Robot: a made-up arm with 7 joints.
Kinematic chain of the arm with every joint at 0, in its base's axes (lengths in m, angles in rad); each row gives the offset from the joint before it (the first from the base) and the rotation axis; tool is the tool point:
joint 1: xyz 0 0 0 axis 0 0.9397 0.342
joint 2: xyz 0 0 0 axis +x
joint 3: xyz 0 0 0 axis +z
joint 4: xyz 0.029 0 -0.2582 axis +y
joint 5: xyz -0.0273 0 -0.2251 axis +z
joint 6: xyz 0 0 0 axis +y
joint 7: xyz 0 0 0 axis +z
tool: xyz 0 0 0
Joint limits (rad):
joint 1: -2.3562..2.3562
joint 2: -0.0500..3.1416
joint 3: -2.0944..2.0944
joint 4: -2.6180..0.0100
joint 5: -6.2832..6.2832
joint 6: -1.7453..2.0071
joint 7: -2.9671..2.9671
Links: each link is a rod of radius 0.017 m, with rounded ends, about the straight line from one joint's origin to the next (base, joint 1, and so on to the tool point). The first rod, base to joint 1, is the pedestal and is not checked.
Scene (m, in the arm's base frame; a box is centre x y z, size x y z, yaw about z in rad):
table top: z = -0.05
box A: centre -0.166 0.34 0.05 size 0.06 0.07 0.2 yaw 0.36
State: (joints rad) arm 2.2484 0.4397 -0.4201 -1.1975 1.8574 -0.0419 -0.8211
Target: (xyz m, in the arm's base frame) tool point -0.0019 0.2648 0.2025
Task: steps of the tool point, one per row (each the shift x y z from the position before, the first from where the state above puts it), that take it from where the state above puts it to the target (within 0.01 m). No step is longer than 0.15 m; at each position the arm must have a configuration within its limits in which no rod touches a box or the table.
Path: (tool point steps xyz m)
1: -0.0005 0.0545 0.0012
2: 0.0095 0.0546 0.0202
3: 0.0213 0.0481 0.0371
4: 0.0339 0.0356 0.0498
5: 0.0734 0.0828 0.0261
6: 0.0920 0.0555 0.0154
7: 0.0982 0.0230 0.0063
8: 0.0915 -0.0089 0.0001

